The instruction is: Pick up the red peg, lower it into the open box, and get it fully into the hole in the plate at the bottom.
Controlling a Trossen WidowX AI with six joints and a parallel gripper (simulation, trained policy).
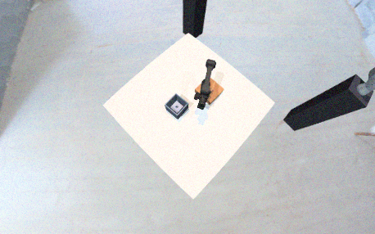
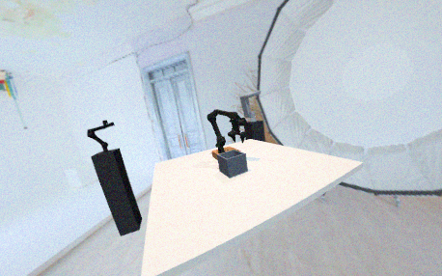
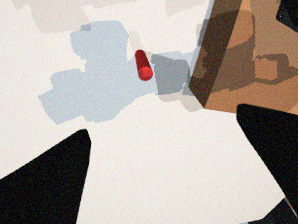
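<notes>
Right now my gripper tip is 12 cm above the red peg. Round my gripper tip: grey plate (19 cm ahead, 17 cm to the right, 11 cm below).
</notes>
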